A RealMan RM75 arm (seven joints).
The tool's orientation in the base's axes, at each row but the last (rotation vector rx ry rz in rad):
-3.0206, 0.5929, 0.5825
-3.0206, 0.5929, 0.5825
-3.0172, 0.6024, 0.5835
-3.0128, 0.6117, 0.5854
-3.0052, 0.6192, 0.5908
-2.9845, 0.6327, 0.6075
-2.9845, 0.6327, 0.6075
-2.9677, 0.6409, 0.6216
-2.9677, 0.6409, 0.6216
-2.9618, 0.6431, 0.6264
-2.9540, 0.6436, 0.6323
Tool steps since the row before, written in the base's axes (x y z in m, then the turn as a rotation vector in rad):
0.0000, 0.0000, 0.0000, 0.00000, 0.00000, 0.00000
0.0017, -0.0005, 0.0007, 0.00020, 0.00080, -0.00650
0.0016, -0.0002, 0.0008, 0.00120, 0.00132, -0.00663
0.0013, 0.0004, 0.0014, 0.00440, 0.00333, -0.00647
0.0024, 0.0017, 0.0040, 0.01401, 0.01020, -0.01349
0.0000, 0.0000, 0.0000, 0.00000, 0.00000, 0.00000
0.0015, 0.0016, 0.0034, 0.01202, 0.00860, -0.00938
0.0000, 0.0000, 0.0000, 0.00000, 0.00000, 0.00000
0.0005, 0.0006, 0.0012, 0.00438, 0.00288, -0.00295
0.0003, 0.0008, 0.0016, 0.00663, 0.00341, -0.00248
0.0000, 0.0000, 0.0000, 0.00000, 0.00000, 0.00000
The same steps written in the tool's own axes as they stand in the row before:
0.0000, 0.0000, 0.0000, 0.00000, 0.00000, 0.00000
0.0014, -0.0001, -0.0013, 0.00222, -0.00122, 0.00604
0.0012, -0.0004, -0.0013, 0.00293, -0.00208, 0.00585
0.0005, -0.0008, -0.0017, 0.00486, -0.00514, 0.00472
-0.0001, -0.0023, -0.0044, 0.01300, -0.01557, 0.00841
0.0000, 0.0000, 0.0000, 0.00000, 0.00000, 0.00000
-0.0006, -0.0019, -0.0035, 0.01038, -0.01311, 0.00517
0.0000, 0.0000, 0.0000, 0.00000, 0.00000, 0.00000
-0.0003, -0.0007, -0.0012, 0.00370, -0.00453, 0.00142
-0.0007, -0.0008, -0.0015, 0.00518, -0.00591, 0.00021
0.0000, 0.0000, 0.0000, 0.00000, 0.00000, 0.00000

